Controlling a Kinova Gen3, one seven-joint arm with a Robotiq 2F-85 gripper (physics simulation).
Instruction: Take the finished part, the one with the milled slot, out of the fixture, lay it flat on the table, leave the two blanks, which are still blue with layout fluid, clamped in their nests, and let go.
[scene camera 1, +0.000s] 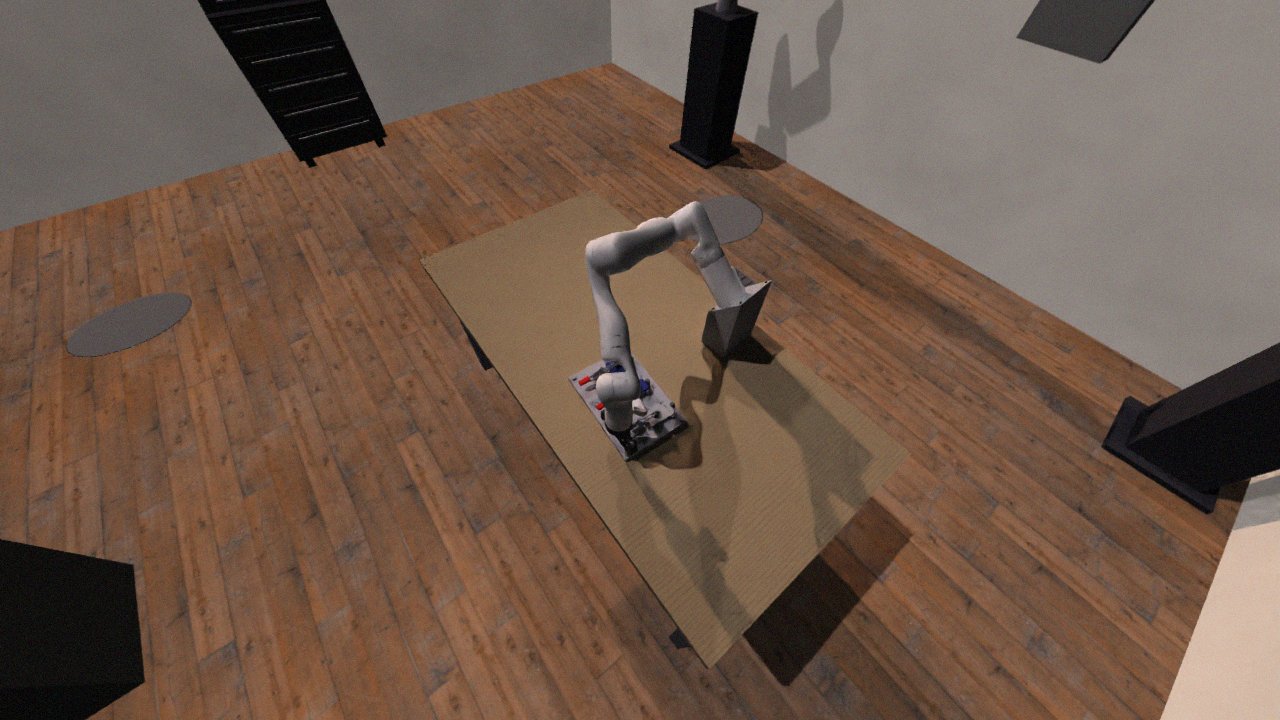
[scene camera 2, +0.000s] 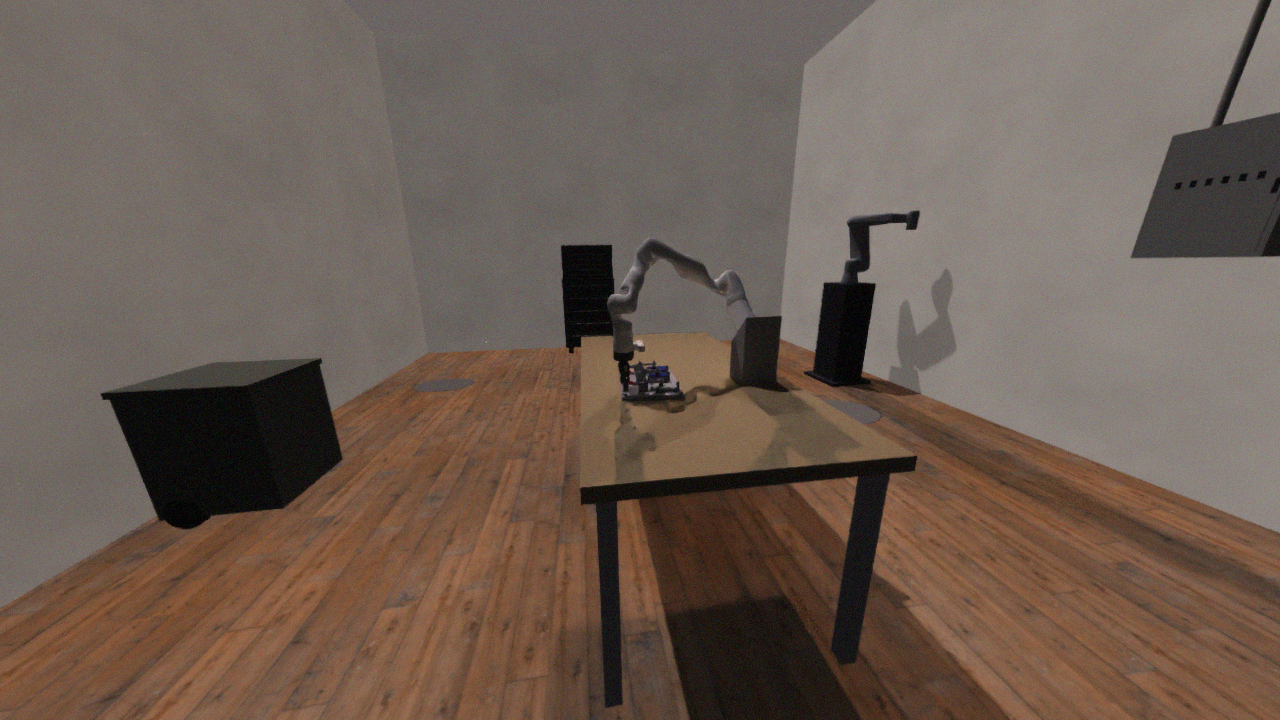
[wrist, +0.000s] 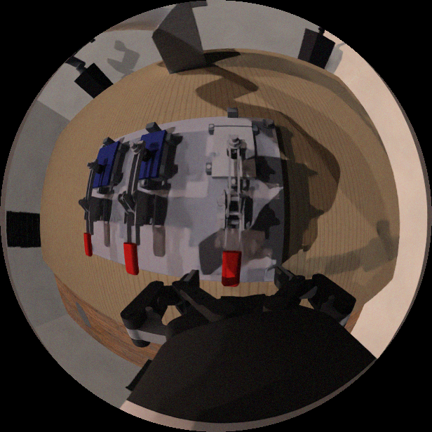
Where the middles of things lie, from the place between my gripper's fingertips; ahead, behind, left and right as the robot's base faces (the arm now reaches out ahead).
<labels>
My gripper is now 160 mm past the finished part (wrist: 224, 126), 10 mm to the right of it and 10 mm above it. Also, from my hand: fixture plate (scene camera 1: 587, 392) 120 mm behind, 100 mm to the right, 20 mm below.
</labels>
